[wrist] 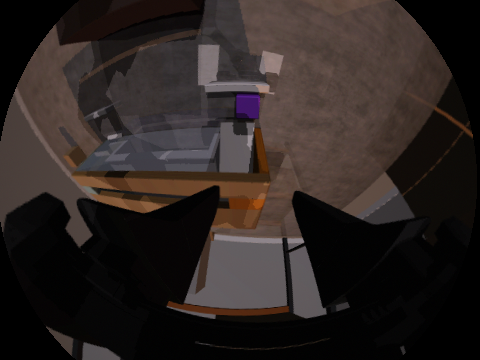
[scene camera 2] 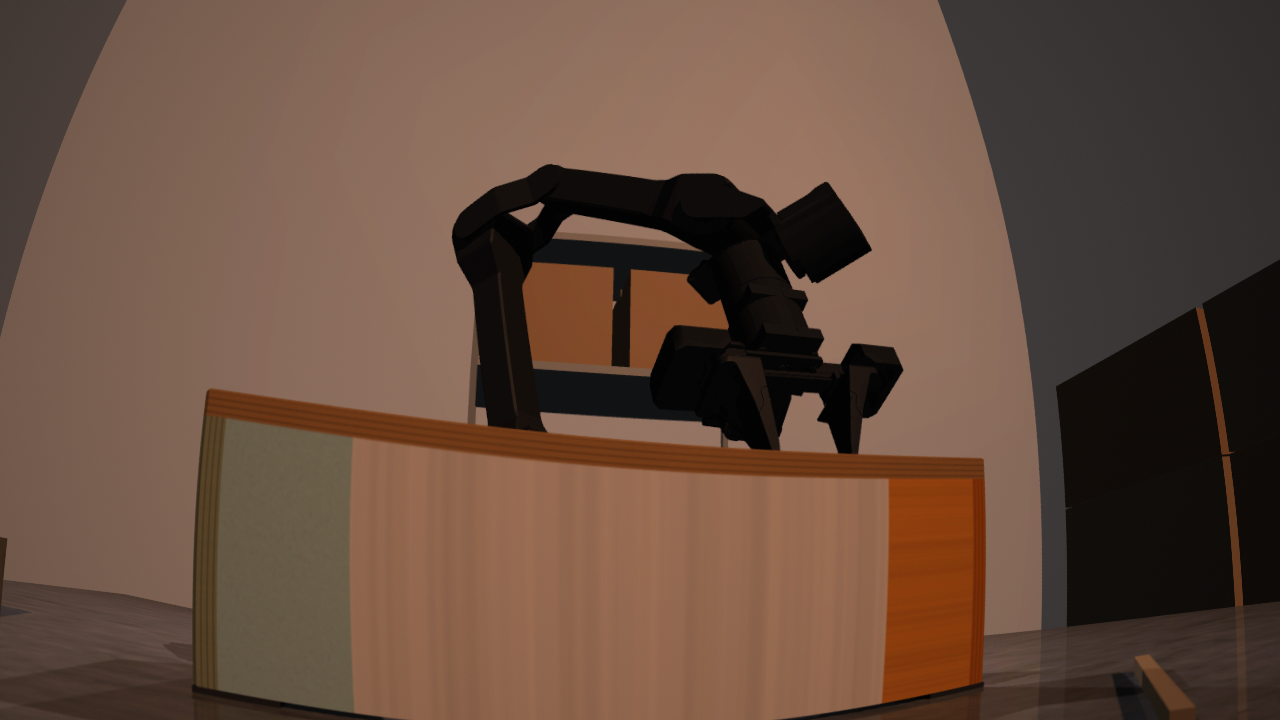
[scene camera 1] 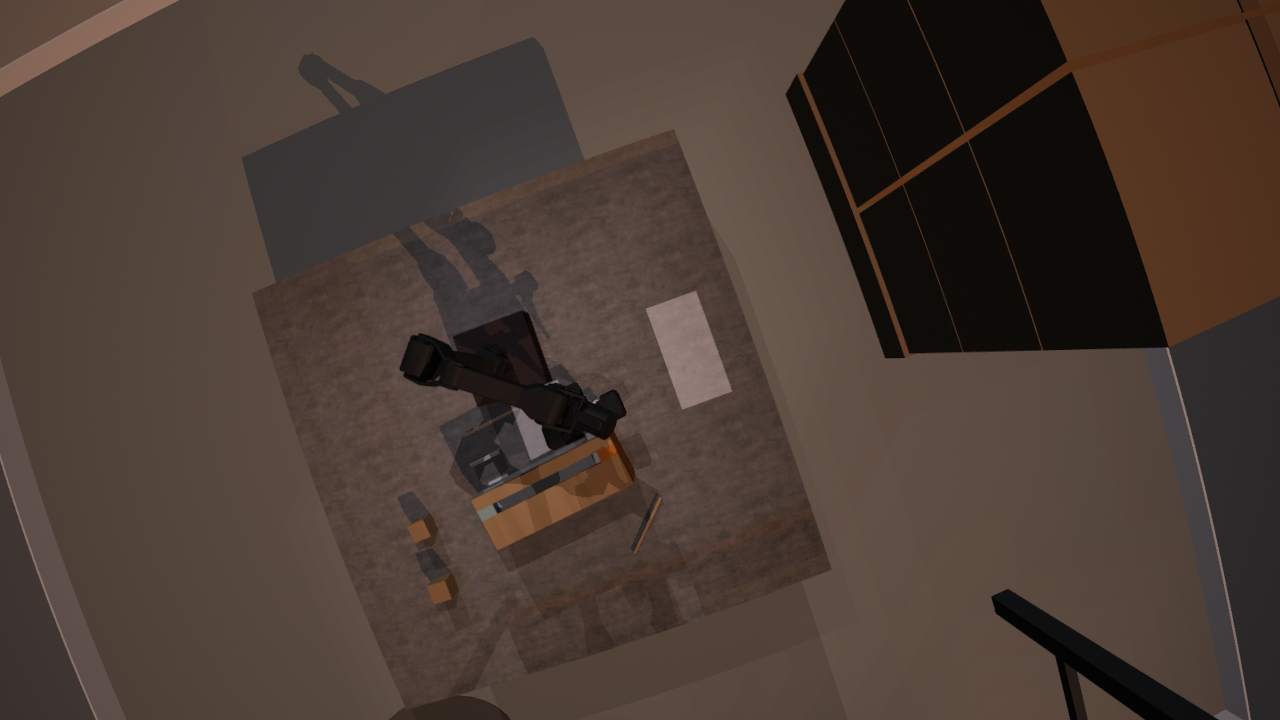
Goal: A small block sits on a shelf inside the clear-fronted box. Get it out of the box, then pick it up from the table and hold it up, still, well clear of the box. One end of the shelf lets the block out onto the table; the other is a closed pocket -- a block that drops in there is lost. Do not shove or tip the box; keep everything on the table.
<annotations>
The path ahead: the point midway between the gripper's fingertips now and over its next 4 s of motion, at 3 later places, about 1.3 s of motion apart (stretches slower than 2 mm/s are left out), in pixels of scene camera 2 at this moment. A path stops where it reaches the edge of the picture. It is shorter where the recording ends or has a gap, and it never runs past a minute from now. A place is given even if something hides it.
My gripper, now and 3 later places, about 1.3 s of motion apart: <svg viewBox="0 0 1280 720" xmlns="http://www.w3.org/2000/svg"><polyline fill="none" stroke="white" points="815,468 807,652 799,600 743,450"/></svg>
</annotations>
